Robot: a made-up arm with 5 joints.
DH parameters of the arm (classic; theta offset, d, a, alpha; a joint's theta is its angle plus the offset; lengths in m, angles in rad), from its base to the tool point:
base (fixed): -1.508 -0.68 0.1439 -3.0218
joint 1: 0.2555 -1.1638 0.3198 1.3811
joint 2: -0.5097 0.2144 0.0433 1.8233
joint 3: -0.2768 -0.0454 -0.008 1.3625
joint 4: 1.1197 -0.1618 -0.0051 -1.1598
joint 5: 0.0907 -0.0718 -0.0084 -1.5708
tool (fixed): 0 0.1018 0 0
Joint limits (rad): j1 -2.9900..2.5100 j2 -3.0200..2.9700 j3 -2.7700..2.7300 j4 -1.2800..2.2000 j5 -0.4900..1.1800
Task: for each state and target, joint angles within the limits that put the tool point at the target. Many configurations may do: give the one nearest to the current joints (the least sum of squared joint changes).
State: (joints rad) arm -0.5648 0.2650 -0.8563 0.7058 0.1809
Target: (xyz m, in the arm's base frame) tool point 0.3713 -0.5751 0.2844
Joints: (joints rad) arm -0.6054 0.7366 -0.9449 0.6627 0.3302
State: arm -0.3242 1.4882 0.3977 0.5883 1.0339
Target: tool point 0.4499 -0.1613 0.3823
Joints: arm -0.7259 1.3218 0.4872 0.9497 0.3312
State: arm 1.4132 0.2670 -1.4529 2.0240 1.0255
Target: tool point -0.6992 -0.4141 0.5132
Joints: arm 1.2776 -0.1545 -1.1674 2.1565 0.8518
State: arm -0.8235 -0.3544 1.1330 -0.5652 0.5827
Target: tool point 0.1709 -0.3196 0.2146
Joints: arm -0.5715 -0.1618 1.6935 -0.6637 0.5054
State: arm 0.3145 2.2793 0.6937 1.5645 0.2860
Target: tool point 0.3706 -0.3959 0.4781
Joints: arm -0.2408 2.1063 0.8351 1.2957 0.4939
